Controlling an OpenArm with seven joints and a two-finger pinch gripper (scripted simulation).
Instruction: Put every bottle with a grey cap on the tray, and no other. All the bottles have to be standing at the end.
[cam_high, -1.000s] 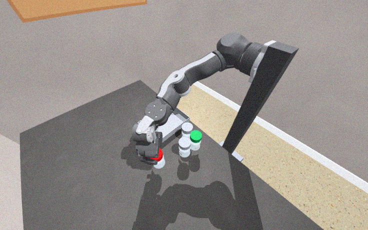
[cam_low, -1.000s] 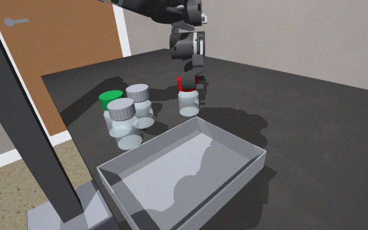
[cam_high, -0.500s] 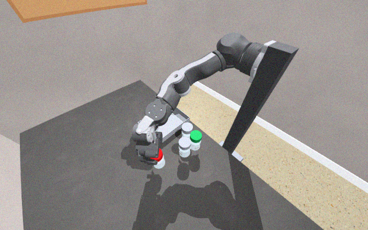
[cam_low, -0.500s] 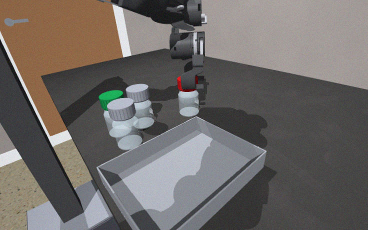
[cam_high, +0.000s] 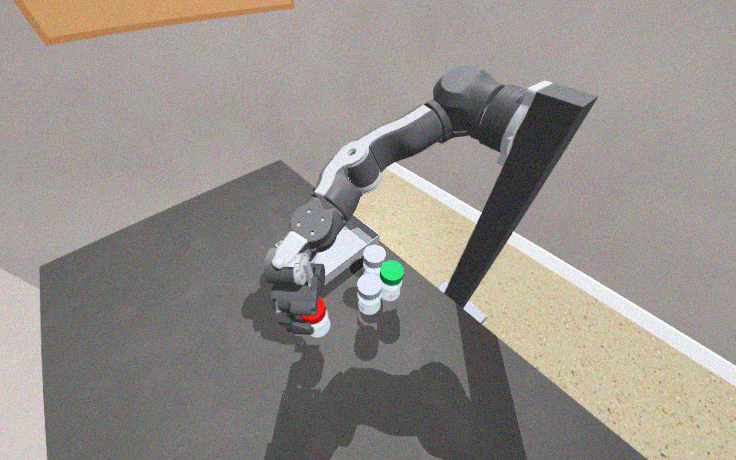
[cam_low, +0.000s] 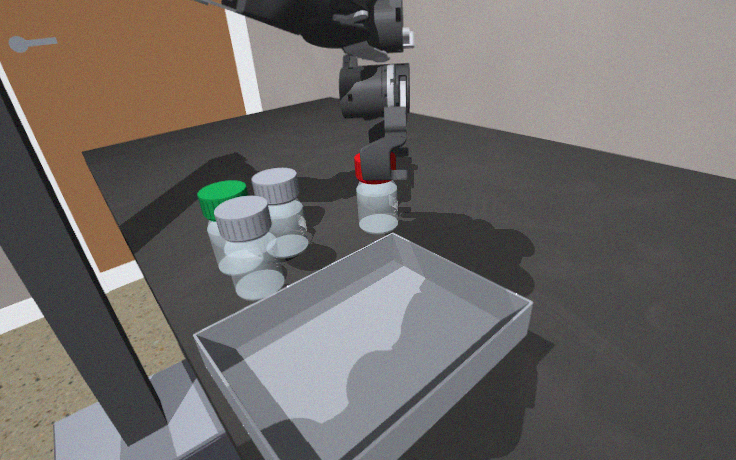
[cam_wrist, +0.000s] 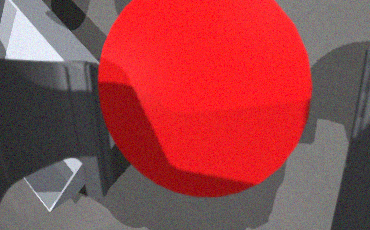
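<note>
Now: hand 10 mm past the red-capped bottle, 10 mm to the right of it and 50 mm above it. Also, from my hand: grey tray (170 mm behind, 170 mm to the right, 80 mm below); then green-capped bottle (200 mm behind, 50 mm to the left, 50 mm below).
</note>
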